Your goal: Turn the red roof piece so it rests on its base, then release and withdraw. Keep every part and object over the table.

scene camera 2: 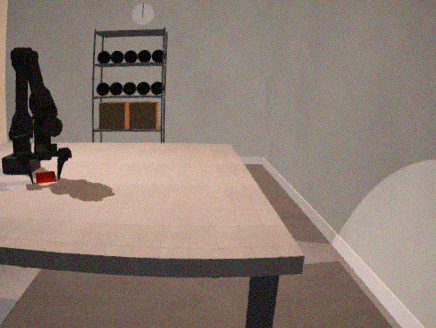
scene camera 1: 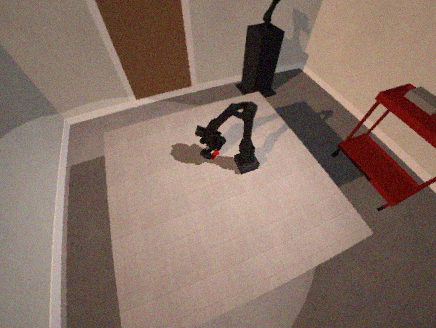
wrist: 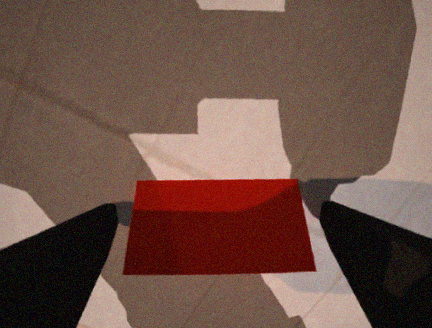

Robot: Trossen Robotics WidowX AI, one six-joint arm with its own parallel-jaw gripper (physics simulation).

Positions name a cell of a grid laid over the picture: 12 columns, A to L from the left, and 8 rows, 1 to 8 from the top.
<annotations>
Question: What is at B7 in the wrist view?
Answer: The gripper.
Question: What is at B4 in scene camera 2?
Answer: The gripper.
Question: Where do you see a red roof piece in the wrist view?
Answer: G6
</annotations>
